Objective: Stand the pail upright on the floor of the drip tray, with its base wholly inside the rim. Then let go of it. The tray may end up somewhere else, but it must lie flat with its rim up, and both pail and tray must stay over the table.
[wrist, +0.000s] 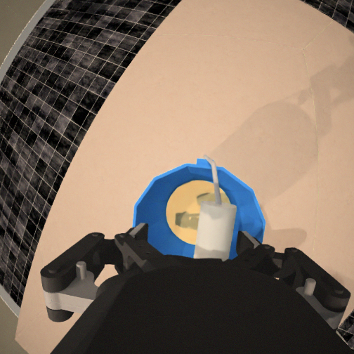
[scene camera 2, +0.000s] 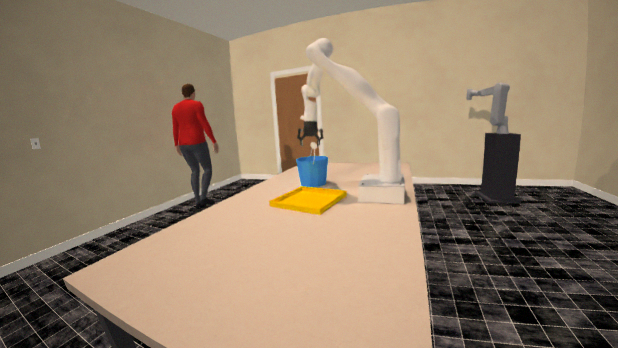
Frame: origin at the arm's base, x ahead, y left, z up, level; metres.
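Seen in the pictures: gripper, between the fingertips: (scene camera 2: 310,146); arm's base, origin of its link: (scene camera 2: 389,179).
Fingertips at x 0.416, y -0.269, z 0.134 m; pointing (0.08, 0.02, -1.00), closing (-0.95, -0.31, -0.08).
Note:
Offsets run from my fingertips to a thing's top centre. Level surfaces: height alone.
The blue pail @[dx -0.008, dy +0.015, dz +0.024 m] (scene camera 2: 312,172) (wrist: 152,202) stands upright on the table, behind the tray in the scene view. Its wire handle is raised, with a white cylindrical grip @[dx -0.023, dy +0.010, dz +0.024 m] (scene camera 2: 313,145) (wrist: 216,230). The yellow drip tray @[dx -0.048, dy +0.323, dz -0.192 m] (scene camera 2: 295,207) lies flat with its rim up, in front of the pail in the scene view; it does not show in the wrist view. My gripper (scene camera 2: 311,143) (wrist: 192,237) is open and empty, pointing down above the pail. Its fingertips are near the height of the handle grip, on either side of it in the wrist view; the grip's near end is hidden by the gripper body.
The arm's white base (scene camera 2: 382,192) stands on the table @[dz -0.216 m] (scene camera 2: 300,260), to the right of the tray and pail in the scene view. The table's left edge (wrist: 92,122) shows in the wrist view. A person in red (scene camera 2: 190,125) stands on the floor beyond the table's left side.

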